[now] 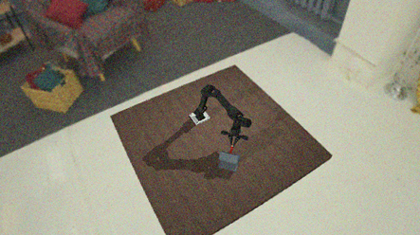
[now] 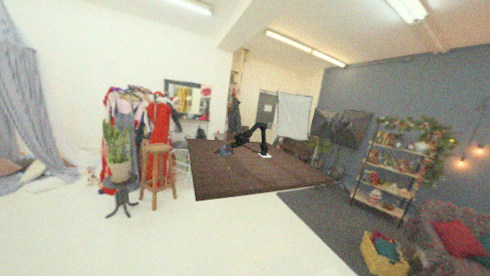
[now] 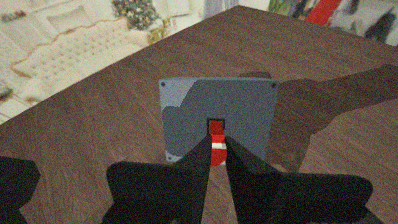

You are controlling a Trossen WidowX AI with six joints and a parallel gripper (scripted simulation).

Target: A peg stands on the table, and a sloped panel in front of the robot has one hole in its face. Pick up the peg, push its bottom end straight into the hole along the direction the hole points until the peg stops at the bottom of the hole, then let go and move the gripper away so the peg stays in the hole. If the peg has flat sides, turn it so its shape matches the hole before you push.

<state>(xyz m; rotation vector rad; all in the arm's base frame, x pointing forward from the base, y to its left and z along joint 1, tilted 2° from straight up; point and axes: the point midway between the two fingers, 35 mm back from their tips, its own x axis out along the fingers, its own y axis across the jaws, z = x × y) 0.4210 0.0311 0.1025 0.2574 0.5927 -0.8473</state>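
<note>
Right now the red peg is 10 mm below my gripper tip. The rest, counted from my gripper tip: grey sloped panel (40 mm ahead, 40 mm to the right, 50 mm below).
</note>
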